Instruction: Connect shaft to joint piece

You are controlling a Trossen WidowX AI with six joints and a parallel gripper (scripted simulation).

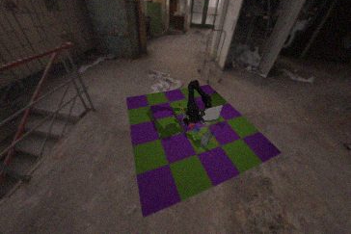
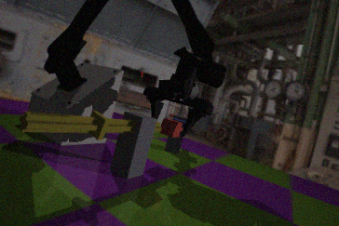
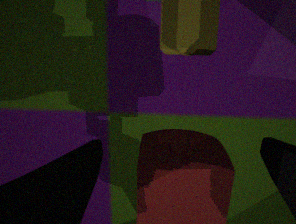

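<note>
My gripper tip is now 2 cm to the right of the red square joint piece and 1 cm below it.
</note>
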